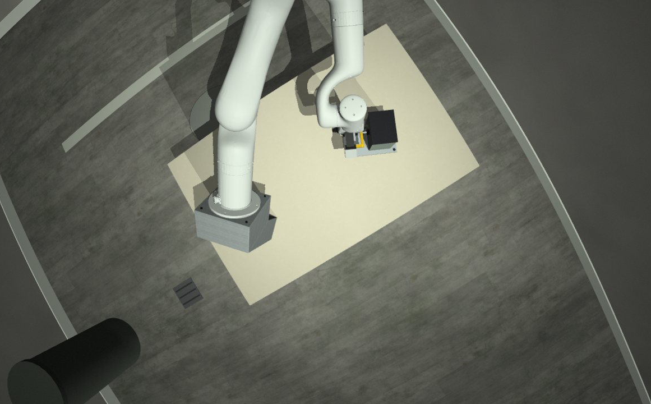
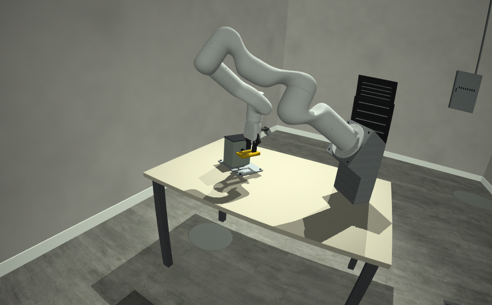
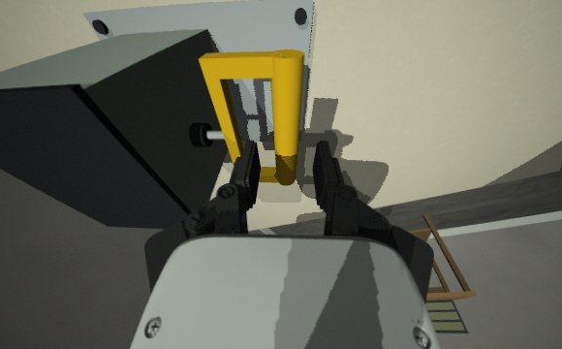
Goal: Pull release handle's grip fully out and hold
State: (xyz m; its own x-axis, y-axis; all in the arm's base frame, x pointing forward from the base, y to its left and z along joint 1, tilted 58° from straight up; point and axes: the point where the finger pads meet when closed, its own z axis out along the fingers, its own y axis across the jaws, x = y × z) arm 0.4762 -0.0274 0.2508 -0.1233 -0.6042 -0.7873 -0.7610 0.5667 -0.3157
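The grey baseplate is 9 cm ahead of my hand, 2 cm to the right of it and 15 cm below it.
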